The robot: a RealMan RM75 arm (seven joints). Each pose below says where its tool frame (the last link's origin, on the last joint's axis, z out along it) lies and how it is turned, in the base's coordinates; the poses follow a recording.
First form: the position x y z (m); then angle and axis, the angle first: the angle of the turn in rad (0 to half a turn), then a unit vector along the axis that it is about.
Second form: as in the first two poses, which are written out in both.
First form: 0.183, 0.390, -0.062, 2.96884, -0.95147, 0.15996, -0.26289
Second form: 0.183, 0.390, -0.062, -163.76, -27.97, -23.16
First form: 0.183, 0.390, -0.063, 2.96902, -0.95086, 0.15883, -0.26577
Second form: 0.183, 0.390, -0.063, -163.70, -28.32, -23.10
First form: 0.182, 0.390, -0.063, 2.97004, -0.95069, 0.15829, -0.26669
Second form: 0.182, 0.390, -0.063, -163.75, -28.45, -23.05
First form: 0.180, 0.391, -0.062, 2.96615, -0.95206, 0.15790, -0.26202
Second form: 0.180, 0.391, -0.062, -163.69, -27.87, -22.91
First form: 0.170, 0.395, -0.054, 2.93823, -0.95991, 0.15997, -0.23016
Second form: 0.170, 0.395, -0.054, -163.04, -23.89, -22.54
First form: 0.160, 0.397, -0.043, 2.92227, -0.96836, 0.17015, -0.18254
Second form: 0.160, 0.397, -0.043, -163.36, -18.20, -22.61
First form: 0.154, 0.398, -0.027, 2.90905, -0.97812, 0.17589, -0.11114
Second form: 0.154, 0.398, -0.027, -164.45, -10.02, -21.76
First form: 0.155, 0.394, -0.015, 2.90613, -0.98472, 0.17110, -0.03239
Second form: 0.155, 0.394, -0.015, -166.07, -1.32, -19.87
